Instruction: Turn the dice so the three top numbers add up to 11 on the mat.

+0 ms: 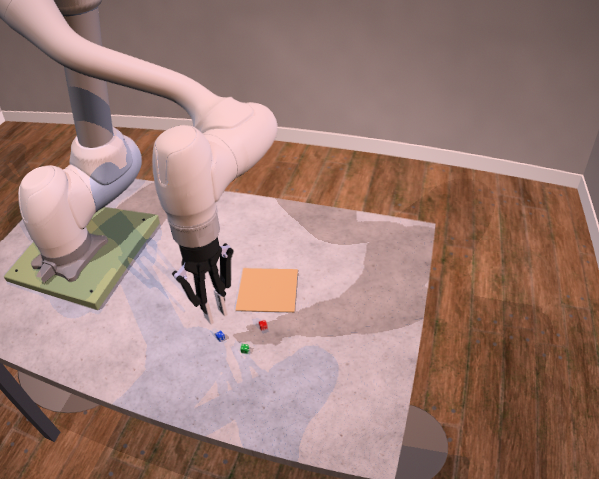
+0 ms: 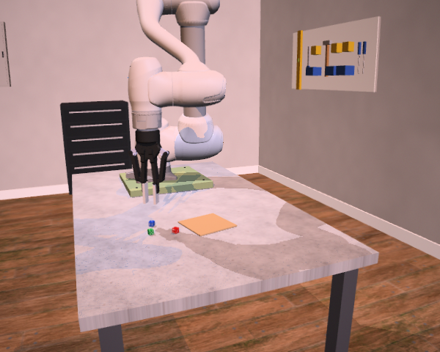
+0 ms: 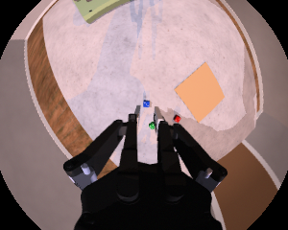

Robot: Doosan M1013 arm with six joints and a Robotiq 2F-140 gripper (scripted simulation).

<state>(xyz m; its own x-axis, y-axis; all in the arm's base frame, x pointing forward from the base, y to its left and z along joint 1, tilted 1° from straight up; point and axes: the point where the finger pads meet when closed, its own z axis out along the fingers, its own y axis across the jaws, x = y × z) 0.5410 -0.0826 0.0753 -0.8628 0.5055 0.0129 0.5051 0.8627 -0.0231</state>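
Now: hand 10 cm above the blue die. Also, from my hand: red die (10 cm below, 8 cm ahead, 6 cm to the left); orange mat (17 cm to the left, 11 cm below, 4 cm ahead); green die (10 cm below, 7 cm ahead, 1 cm to the right).
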